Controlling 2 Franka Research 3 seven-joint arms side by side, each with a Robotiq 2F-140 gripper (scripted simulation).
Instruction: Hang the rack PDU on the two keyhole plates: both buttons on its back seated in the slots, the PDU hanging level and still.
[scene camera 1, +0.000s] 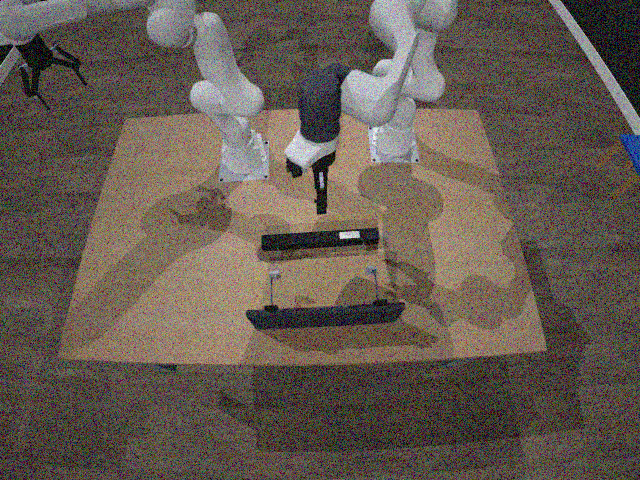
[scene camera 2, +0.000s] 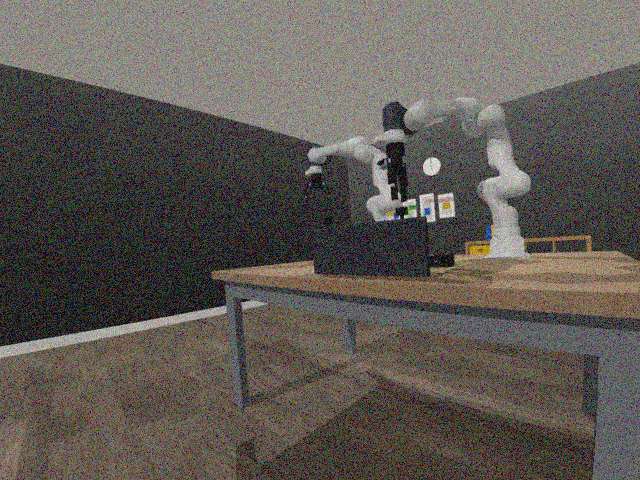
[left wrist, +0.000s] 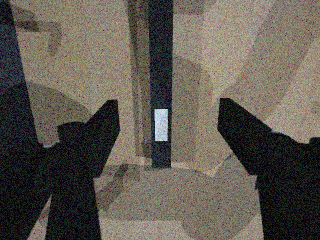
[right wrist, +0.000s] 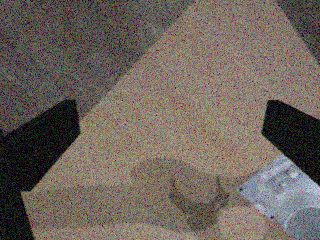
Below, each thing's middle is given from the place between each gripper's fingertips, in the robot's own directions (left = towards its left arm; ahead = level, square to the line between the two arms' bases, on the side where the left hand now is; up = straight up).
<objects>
My left gripper is now 270 mm above the rack PDU (scene camera 1: 321, 239), 20 mm to the left of it and 10 mm short of it.
I see my right gripper (scene camera 1: 66, 95) 79 cm to the right of the rack PDU, 49 cm short of it and 38 cm above it.
</objects>
